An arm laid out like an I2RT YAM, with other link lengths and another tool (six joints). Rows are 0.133 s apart.
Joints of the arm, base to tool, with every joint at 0 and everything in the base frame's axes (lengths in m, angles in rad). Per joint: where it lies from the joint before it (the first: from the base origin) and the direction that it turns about. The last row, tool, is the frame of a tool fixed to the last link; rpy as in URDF.
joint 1: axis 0 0 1 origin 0 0 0.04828
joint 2: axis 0 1 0 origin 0.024 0.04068 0.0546
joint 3: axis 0 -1 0 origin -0.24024 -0.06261 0
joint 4: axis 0 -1 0 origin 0.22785 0.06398 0.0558
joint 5: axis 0 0 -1 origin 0.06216 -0.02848 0.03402
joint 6: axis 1 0 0 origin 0.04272 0 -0.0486
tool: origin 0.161 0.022 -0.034 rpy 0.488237 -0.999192 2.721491
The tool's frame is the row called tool.
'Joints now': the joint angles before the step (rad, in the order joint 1, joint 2, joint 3, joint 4, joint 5, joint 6). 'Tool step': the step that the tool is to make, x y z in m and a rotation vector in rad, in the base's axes. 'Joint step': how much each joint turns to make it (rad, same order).
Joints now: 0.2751, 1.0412, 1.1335, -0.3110, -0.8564, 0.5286
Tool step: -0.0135, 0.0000, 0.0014, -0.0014, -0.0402, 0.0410
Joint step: 0.0011, -0.0315, -0.0179, 0.0002, -0.0364, -0.0318
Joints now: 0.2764, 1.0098, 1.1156, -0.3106, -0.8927, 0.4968
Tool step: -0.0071, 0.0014, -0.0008, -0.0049, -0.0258, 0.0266
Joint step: 0.0075, -0.0117, -0.0096, 0.0019, -0.0163, -0.0249
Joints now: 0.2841, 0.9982, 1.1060, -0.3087, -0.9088, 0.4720
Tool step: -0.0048, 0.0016, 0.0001, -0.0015, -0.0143, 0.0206
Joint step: 0.0072, -0.0039, -0.0028, 0.0017, -0.0120, -0.0132
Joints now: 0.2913, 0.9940, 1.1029, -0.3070, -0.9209, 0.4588
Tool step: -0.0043, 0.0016, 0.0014, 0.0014, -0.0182, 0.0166
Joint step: 0.0085, -0.0060, -0.0028, 0.0074, -0.0072, -0.0090
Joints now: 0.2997, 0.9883, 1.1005, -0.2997, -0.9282, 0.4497
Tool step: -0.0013, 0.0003, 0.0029, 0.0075, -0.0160, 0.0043
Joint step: 0.0012, -0.0064, -0.0038, 0.0173, -0.0035, 0.0031
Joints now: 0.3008, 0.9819, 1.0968, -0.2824, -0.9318, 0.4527
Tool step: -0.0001, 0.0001, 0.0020, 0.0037, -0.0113, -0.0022
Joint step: 0.0019, -0.0046, -0.0012, 0.0096, 0.0040, 0.0014
